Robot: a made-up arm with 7 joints. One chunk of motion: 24 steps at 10 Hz.
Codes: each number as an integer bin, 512 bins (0 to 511) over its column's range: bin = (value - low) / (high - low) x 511, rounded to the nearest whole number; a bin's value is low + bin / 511 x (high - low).
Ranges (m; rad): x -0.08..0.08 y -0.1..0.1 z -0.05..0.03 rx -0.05..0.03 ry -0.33..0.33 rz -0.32..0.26
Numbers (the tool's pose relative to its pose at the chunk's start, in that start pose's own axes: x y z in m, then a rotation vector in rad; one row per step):
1: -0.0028 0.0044 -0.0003 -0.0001 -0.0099 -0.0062
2: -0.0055 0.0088 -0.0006 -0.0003 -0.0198 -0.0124
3: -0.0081 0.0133 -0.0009 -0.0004 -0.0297 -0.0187
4: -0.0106 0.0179 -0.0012 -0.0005 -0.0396 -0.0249
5: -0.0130 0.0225 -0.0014 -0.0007 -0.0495 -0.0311
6: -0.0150 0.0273 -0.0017 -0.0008 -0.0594 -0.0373
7: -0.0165 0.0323 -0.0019 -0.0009 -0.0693 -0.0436
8: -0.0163 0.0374 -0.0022 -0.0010 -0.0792 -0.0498
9: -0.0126 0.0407 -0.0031 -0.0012 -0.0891 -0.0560
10: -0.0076 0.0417 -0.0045 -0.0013 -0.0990 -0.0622
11: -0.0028 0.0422 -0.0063 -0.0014 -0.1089 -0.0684
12: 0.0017 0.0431 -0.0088 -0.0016 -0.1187 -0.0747
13: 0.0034 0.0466 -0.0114 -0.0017 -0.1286 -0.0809
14: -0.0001 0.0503 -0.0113 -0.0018 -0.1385 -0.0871
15: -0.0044 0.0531 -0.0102 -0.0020 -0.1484 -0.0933
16: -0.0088 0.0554 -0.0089 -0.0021 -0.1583 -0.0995
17: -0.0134 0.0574 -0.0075 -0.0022 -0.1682 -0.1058
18: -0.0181 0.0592 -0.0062 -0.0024 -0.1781 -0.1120
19: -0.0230 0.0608 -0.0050 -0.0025 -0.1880 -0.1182
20: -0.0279 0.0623 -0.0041 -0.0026 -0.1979 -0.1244
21: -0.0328 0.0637 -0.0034 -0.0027 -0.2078 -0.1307
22: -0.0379 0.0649 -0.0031 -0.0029 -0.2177 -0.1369
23: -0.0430 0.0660 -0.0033 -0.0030 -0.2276 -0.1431
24: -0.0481 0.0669 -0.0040 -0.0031 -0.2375 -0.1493
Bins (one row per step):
1: 247 267 317 319 248 276
2: 238 278 316 317 240 271
3: 230 289 314 317 233 265
4: 222 301 312 316 225 260
5: 214 313 310 315 217 255
6: 208 325 309 314 210 249
7: 203 338 307 314 202 244
8: 203 351 305 313 194 238
9: 215 359 300 312 187 233
10: 231 362 291 311 179 227
11: 247 363 279 310 171 222
12: 261 366 263 309 164 216
13: 266 375 247 309 156 211
14: 255 384 247 308 148 205
15: 241 391 254 307 141 200
16: 227 397 263 306 133 194
17: 213 402 271 305 125 189
18: 198 407 280 304 118 183
19: 182 411 287 303 110 178
20: 166 415 293 303 102 172
21: 151 418 298 302 95 167
22: 134 421 300 301 87 161
23: 118 424 298 300 79 156
24: 102 426 294 300 72 150

